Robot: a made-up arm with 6 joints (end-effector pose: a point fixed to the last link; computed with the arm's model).
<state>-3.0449 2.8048 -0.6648 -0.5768 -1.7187 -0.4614</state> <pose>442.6 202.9 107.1 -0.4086 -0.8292 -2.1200</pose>
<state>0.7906 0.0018 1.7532 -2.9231 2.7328 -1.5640</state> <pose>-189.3 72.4 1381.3 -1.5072 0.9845 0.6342</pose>
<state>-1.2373 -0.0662 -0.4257 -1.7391 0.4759 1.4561</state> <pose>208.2 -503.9 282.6 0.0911 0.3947 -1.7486</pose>
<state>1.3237 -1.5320 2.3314 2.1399 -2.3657 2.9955</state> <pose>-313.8 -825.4 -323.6 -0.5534 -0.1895 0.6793</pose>
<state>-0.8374 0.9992 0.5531 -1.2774 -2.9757 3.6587</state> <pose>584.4 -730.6 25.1 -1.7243 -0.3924 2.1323</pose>
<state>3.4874 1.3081 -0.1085 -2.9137 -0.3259 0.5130</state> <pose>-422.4 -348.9 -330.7 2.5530 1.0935 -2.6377</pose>
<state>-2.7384 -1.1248 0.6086 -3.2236 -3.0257 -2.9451</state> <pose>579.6 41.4 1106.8 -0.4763 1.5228 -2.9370</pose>
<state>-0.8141 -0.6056 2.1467 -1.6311 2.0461 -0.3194</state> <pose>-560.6 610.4 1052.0 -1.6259 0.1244 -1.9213</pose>
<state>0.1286 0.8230 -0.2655 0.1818 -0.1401 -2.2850</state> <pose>710.3 -96.6 -41.0 2.0347 1.2254 0.0540</pose>
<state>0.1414 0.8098 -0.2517 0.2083 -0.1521 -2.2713</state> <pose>727.0 -84.3 -24.5 1.9824 1.2091 0.0527</pose>
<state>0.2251 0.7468 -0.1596 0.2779 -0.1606 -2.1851</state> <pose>803.0 -3.6 68.0 1.8323 1.0592 0.1354</pose>
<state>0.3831 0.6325 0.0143 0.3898 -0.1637 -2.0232</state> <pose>879.4 164.9 271.1 1.5782 0.7680 0.2969</pose>
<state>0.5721 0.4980 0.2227 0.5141 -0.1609 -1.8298</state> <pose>853.5 352.8 546.7 1.2865 0.4143 0.4859</pose>
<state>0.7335 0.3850 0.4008 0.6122 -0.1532 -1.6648</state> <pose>742.4 459.8 785.7 1.0485 0.1095 0.6452</pose>
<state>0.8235 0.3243 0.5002 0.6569 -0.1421 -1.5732</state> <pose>656.5 487.2 909.7 0.9267 -0.0629 0.7367</pose>
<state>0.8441 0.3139 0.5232 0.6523 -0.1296 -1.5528</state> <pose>638.3 490.8 932.2 0.9129 -0.1058 0.7651</pose>
